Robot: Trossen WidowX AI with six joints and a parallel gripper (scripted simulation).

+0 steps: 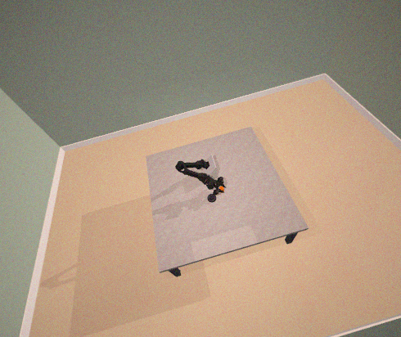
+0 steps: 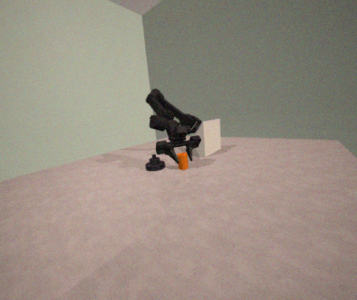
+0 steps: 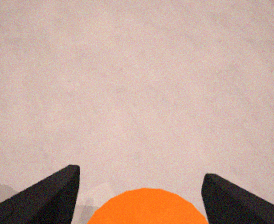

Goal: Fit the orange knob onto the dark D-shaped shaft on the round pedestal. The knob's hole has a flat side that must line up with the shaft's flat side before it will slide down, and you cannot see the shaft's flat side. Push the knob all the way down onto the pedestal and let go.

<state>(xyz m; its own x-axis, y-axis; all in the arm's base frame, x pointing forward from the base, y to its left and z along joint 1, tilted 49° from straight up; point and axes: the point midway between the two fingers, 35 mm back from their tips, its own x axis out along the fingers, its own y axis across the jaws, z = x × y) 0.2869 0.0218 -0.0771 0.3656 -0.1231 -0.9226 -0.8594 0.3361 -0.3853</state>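
Right now my gripper tip is 20 mm to the left of the orange knob and 20 mm past it. Round my gripper tip: dark round pedestal: 140 mm to the right, 40 mm ahead.
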